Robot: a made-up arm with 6 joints. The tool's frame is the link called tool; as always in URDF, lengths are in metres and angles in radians. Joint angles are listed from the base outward.
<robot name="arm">
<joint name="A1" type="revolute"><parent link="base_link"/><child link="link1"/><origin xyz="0.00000 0.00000 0.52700" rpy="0.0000 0.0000 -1.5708"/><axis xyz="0 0 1"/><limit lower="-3.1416" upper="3.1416"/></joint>
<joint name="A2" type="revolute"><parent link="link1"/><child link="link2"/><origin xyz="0.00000 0.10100 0.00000" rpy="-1.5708 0.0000 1.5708"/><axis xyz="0 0 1"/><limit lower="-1.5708" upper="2.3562"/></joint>
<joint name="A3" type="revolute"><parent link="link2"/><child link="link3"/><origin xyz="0.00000 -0.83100 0.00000" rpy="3.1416 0.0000 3.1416"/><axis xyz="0 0 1"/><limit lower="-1.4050" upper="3.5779"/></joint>
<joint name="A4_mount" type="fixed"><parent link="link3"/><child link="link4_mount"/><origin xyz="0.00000 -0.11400 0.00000" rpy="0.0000 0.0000 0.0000"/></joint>
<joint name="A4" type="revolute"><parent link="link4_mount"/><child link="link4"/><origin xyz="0.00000 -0.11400 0.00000" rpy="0.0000 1.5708 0.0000"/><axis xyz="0 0 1"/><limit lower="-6.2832" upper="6.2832"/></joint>
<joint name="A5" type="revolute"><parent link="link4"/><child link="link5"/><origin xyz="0.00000 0.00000 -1.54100" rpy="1.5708 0.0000 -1.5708"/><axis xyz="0 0 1"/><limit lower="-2.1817" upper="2.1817"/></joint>
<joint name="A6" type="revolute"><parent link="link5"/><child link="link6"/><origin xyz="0.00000 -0.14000 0.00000" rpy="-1.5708 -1.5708 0.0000"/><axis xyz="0 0 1"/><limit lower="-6.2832" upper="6.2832"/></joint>
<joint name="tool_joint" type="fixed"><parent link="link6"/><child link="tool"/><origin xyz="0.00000 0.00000 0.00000" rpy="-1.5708 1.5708 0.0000"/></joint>
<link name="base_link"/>
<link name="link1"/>
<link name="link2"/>
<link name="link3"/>
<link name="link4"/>
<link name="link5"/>
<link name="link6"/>
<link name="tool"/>
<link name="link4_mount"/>
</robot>
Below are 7 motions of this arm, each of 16 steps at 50 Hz.
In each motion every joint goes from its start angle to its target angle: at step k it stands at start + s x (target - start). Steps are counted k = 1, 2, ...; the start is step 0. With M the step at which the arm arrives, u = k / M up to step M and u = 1 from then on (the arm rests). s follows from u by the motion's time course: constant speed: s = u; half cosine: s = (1 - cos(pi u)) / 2; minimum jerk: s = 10 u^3 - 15 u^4 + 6 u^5.
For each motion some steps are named. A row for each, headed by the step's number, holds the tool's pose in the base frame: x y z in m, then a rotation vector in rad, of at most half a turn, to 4 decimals.
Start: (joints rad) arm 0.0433 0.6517 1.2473 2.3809 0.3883 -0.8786
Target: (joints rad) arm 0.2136 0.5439 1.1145 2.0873 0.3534 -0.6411
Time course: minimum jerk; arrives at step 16
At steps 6, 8, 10, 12, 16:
6: 1.8565 0.2066 2.2912 -1.5211 -0.5437 0.0412
8: 1.8353 0.2774 2.2985 -1.4967 -0.5937 0.0686
10: 1.8111 0.3465 2.3053 -1.4705 -0.6417 0.0949
12: 1.7908 0.3981 2.3103 -1.4495 -0.6770 0.1142
16: 1.7777 0.4287 2.3131 -1.4364 -0.6977 0.1256

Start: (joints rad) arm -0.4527 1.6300 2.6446 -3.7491 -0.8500 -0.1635
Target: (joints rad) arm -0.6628 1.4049 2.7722 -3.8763 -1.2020 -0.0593
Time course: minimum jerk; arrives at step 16
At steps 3, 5, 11, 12, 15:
3: 1.3128 -0.7240 2.0490 -1.5301 0.1077 -2.3714
5: 1.2231 -0.7273 2.0947 -1.4392 0.1130 -2.4640
11: 0.7906 -0.6728 2.2594 -0.9369 0.1035 -2.8455
12: 0.7408 -0.6588 2.2727 -0.8713 0.0978 -2.8822
15: 0.6759 -0.6381 2.2882 -0.7830 0.0886 -2.9273

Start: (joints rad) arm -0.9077 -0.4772 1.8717 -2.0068 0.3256 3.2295
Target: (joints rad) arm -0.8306 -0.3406 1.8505 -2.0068 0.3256 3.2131
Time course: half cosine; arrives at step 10
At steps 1, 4, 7, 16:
1: -1.0179 1.2324 2.3168 -1.2382 -1.5962 -1.9794
4: -0.9923 1.1392 2.3982 -1.2209 -1.5468 -1.9516
7: -0.9456 1.0076 2.5046 -1.1975 -1.4793 -1.9103
16: -0.9199 0.9469 2.5506 -1.1870 -1.4489 -1.8903

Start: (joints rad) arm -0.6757 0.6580 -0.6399 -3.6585 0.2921 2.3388
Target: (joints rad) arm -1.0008 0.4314 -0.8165 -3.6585 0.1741 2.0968
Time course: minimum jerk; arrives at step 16
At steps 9, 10, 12, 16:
9: 0.7842 -0.9173 -0.2918 1.8402 0.6665 -1.5873
10: 0.7457 -0.9387 -0.2780 1.8733 0.5995 -1.6216
12: 0.6836 -0.9688 -0.2569 1.9230 0.4906 -1.6738
16: 0.6454 -0.9848 -0.2446 1.9513 0.4231 -1.7040

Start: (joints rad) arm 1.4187 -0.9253 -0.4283 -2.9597 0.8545 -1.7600
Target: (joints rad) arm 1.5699 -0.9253 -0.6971 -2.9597 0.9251 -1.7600
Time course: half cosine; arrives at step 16
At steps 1, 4, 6, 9, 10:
1: 0.1413 0.8035 1.9110 -1.5240 -0.7539 1.2518
4: 0.1288 0.8370 1.8584 -1.5515 -0.7412 1.2960
6: 0.1121 0.8739 1.7948 -1.5850 -0.7262 1.3478
9: 0.0774 0.9316 1.6781 -1.6468 -0.6992 1.4380
10: 0.0650 0.9480 1.6394 -1.6675 -0.6905 1.4667

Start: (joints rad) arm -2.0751 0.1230 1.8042 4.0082 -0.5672 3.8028
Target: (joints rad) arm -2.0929 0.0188 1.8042 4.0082 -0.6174 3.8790
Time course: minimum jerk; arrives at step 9
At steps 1, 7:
1: 0.1749 0.1980 2.9697 2.2531 -0.1147 1.2353
7: 0.2974 0.3950 2.9205 2.1570 -0.0841 1.0844

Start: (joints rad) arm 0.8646 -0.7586 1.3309 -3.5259 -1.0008 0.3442
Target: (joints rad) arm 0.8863 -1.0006 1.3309 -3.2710 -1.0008 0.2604
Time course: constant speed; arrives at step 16
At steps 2, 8, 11, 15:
2: -1.0176 -1.2625 2.3149 -0.1466 0.1196 -1.9779
8: -1.1165 -1.3849 2.1495 -0.0388 0.1864 -2.0413
11: -1.1614 -1.4419 2.0617 0.0139 0.2229 -2.0705
15: -1.2164 -1.5133 1.9400 0.0826 0.2749 -2.1069

